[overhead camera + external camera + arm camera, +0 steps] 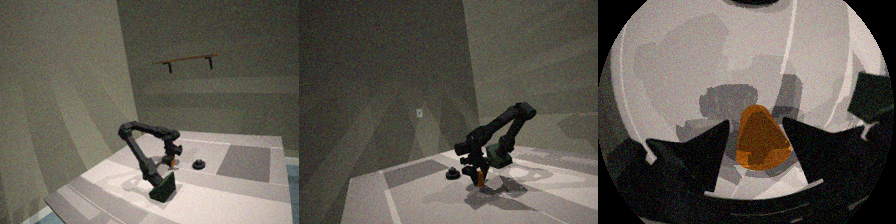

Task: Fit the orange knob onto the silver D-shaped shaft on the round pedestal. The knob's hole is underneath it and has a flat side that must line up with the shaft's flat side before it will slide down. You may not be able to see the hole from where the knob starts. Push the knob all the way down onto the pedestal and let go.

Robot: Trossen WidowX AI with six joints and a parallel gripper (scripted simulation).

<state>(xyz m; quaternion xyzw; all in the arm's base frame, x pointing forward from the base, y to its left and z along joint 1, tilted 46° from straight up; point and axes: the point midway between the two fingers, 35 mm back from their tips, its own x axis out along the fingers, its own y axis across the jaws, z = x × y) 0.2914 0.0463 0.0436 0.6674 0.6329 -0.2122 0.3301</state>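
My gripper tip is now 2 cm short of the dark round pedestal, 19 cm to the left of it and 2 cm below it. Round my gripper tip: orange knob 3 cm above.
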